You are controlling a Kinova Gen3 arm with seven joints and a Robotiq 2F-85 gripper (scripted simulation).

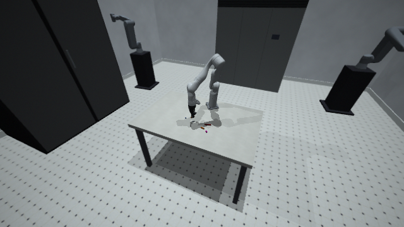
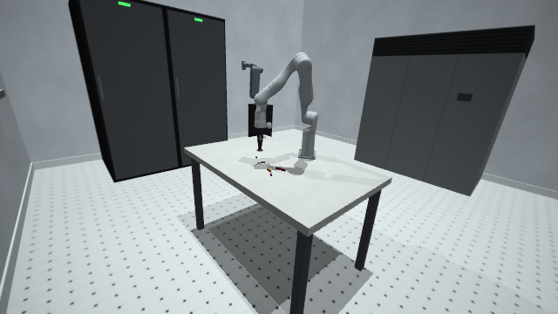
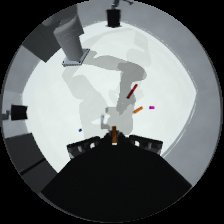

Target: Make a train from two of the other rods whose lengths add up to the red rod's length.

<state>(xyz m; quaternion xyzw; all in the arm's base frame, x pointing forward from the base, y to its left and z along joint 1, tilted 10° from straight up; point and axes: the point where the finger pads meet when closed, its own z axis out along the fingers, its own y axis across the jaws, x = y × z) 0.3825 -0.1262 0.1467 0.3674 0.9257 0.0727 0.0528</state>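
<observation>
The grey rod is 110 mm below my hand, 50 mm behind it and 10 mm to the right of it. Round my hand: magenta rod (160 mm to the left, 110 mm below, 60 mm ahead); then red rod (150 mm to the left, 110 mm below, 40 mm behind); then tiny blue rod (110 mm to the right, 110 mm below, 80 mm behind).
</observation>
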